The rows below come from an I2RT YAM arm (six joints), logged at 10 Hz.
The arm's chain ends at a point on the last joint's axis. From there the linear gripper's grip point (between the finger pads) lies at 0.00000 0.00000 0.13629 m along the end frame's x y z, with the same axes.
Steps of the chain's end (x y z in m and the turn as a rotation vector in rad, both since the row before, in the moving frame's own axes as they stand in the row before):
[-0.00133, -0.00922, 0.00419, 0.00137, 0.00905, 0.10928]
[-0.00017, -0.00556, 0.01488, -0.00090, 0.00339, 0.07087]
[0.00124, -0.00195, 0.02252, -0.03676, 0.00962, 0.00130]
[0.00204, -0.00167, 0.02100, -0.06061, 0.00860, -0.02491]
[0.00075, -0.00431, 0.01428, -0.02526, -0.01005, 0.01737]
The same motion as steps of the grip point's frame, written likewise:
[-0.00009, -0.00934, 0.00418, 0.00137, 0.00905, 0.10928]
[0.00029, -0.00542, 0.01488, -0.00090, 0.00339, 0.07087]
[0.00255, 0.00306, 0.02242, -0.03676, 0.00962, 0.00130]
[0.00331, 0.00657, 0.02074, -0.06061, 0.00860, -0.02491]
[-0.00065, -0.00088, 0.01423, -0.02526, -0.01005, 0.01737]

